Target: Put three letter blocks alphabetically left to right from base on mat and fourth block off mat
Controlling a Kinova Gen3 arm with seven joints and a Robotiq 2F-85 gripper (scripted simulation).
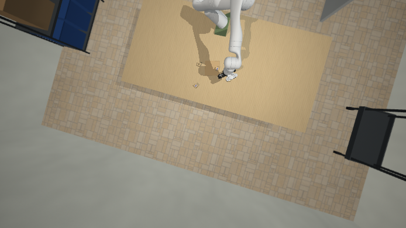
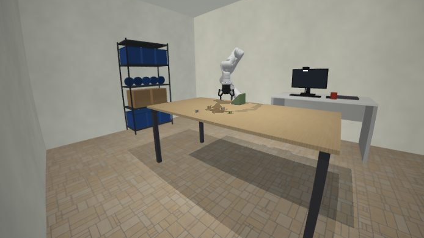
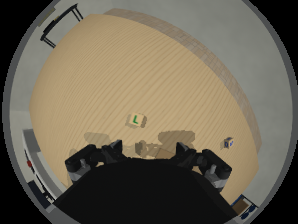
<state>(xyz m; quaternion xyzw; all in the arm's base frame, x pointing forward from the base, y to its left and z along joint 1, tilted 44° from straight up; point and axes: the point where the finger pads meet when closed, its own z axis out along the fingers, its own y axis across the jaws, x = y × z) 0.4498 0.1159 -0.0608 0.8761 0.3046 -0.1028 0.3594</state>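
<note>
My gripper is now 10 mm short of the green-marked block, 50 mm to the right of it and 100 mm above it. The rest, counted from my hand: tan mat: 60 mm behind, 130 mm to the right, 120 mm below.
</note>
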